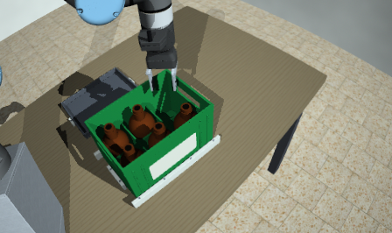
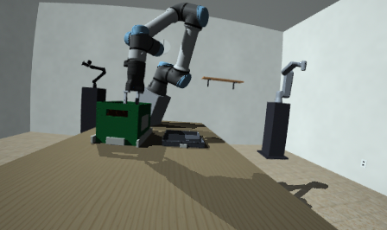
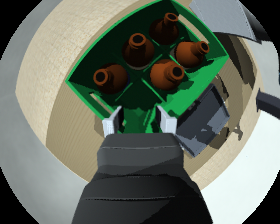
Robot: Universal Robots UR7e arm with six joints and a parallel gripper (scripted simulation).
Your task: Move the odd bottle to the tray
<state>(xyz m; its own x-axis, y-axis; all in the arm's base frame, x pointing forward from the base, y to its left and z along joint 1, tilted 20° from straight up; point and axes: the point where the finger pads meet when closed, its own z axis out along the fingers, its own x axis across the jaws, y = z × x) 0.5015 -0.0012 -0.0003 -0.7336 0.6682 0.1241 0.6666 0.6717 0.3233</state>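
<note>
Right now my hand is 100 mm above the crate, 90 mm past it and 50 mm to the left of it. Round my hand: dark grey tray: 240 mm to the left, 170 mm below, 120 mm behind.
</note>
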